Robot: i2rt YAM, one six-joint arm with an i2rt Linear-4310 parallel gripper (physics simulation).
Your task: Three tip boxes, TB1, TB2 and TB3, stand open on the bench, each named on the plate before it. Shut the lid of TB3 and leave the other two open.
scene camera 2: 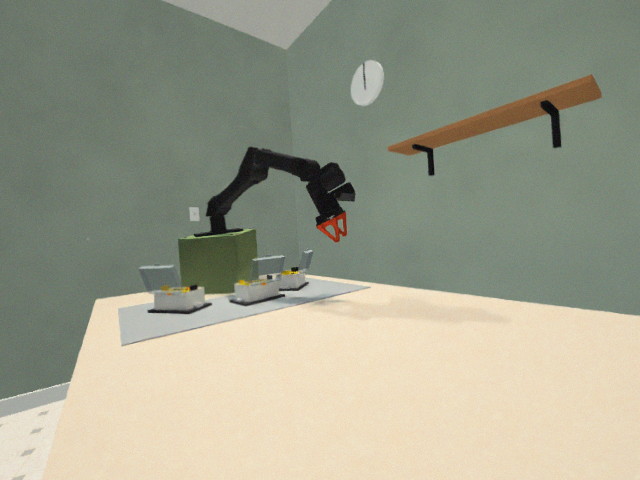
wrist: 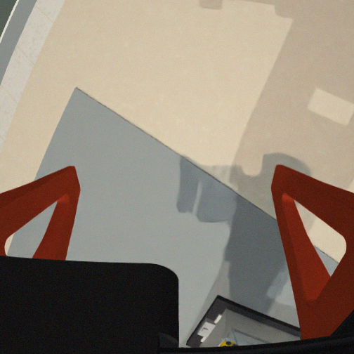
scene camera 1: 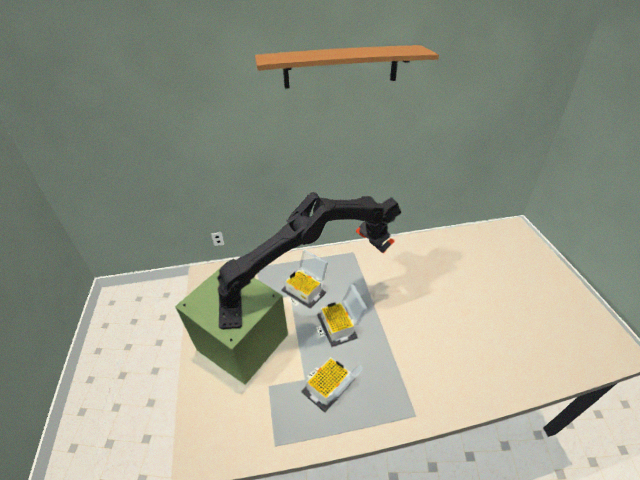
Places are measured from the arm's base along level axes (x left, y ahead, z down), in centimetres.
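Where they show: gripper, between the fingertips: (scene camera 2: 341, 238) (scene camera 1: 375, 244); arm's base, origin of its link: (scene camera 2: 219, 233) (scene camera 1: 230, 301).
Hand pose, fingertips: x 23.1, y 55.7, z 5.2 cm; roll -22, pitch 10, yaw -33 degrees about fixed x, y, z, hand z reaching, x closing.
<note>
Things, the pixels of their top centre, and the offset from my fingertips. "pt": a spot on its surface instead. Level surfaces: height alone.
- back box, centre of its top: (scene camera 1: 301, 282) (scene camera 2: 287, 271) dx -3.5, dy -31.0, dz +12.4 cm
- middle box, centre of its top: (scene camera 2: 254, 279) (scene camera 1: 334, 316) dx -22.3, dy -21.3, dz +12.4 cm
- front box, centre of its top: (scene camera 1: 325, 373) (scene camera 2: 181, 287) dx -44.1, dy -28.5, dz +12.4 cm
- back lid, a spot on its surface: (scene camera 2: 306, 261) (scene camera 1: 319, 266) pt dx +0.5, dy -22.7, dz +8.4 cm
- middle lid, a spot on its surface: (scene camera 2: 268, 265) (scene camera 1: 358, 301) pt dx -21.1, dy -12.1, dz +7.1 cm
- front lid, centre of its top: (scene camera 1: 345, 375) (scene camera 2: 159, 263) dx -50.3, dy -23.7, dz +3.6 cm
- grey mat, height of its surface: dz +19.0 cm
- pale bench, height of its surface: dz +19.3 cm
Three white tip boxes with yellow tops stand on dark bases: the back box (scene camera 1: 303, 285) (scene camera 2: 293, 280), the middle box (scene camera 1: 338, 321) (scene camera 2: 256, 291) and the front box (scene camera 1: 327, 381) (scene camera 2: 179, 299). Their pale clear lids, the back lid (scene camera 1: 313, 265) (scene camera 2: 306, 261), the middle lid (scene camera 1: 354, 304) (scene camera 2: 268, 265) and the front lid (scene camera 1: 356, 372) (scene camera 2: 159, 277), all stand raised. The name plates are too small to read, so I cannot tell which is TB3. My gripper (scene camera 1: 376, 240) (scene camera 2: 337, 237) (wrist: 175, 176) is open and empty, high above the bench near the mat's back right corner. Part of one box (wrist: 250, 326) shows at the wrist view's bottom edge.
The boxes stand on a grey mat (scene camera 1: 382, 397) (scene camera 2: 139, 330) (wrist: 115, 165) on the pale bench (scene camera 1: 491, 310) (scene camera 2: 387, 387). The arm stands on a green block (scene camera 1: 242, 341) (scene camera 2: 217, 263) left of the boxes. An orange shelf (scene camera 1: 346, 56) (scene camera 2: 496, 118) hangs on the back wall.
</note>
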